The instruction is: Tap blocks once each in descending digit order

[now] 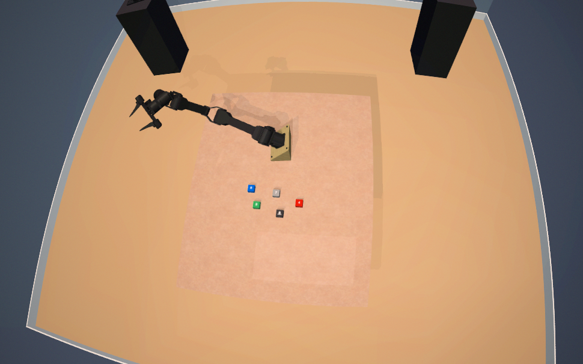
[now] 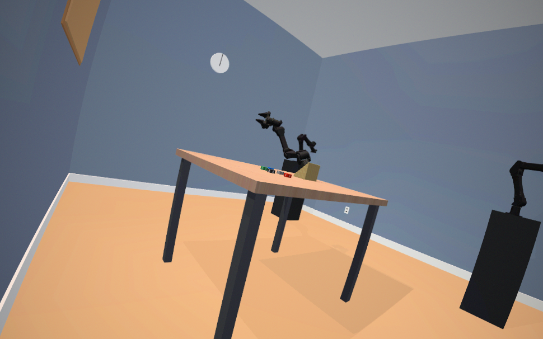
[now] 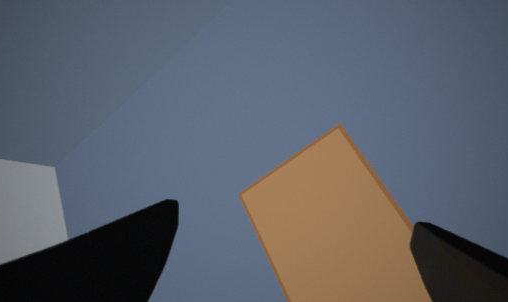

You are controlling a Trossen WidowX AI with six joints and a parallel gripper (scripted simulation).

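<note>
My gripper tip is now 140 mm short of the blue block, 500 mm to the right of it and 390 mm above it. The rest, counted from my gripper tip: grey block (160 mm ahead, 620 mm to the left, 390 mm below); then black block (250 mm ahead, 650 mm to the left, 390 mm below); then green block (220 mm ahead, 530 mm to the left, 390 mm below).
</note>
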